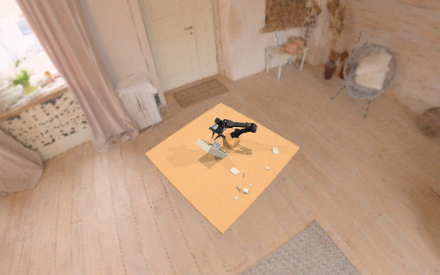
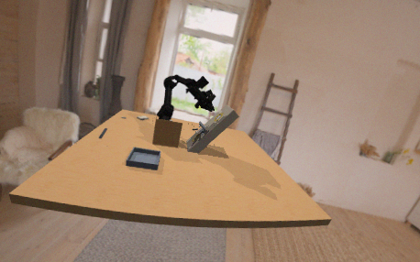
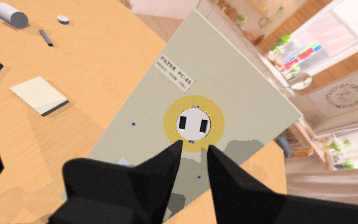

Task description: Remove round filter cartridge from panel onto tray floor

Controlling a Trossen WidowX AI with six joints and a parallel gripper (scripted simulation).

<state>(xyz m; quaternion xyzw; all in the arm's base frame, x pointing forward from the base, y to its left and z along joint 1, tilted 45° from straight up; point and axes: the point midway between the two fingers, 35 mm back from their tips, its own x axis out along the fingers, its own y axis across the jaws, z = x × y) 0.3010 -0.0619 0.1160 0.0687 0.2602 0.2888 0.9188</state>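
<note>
Now: the round filter cartridge 60 mm ahead of my gripper tip, 10 mm to the left of it and 40 mm below it. Round my gripper tip: grey service panel (10 mm ahead, 120 mm below); then blue-grey tray (320 mm behind, 330 mm to the right, 260 mm below).
</note>
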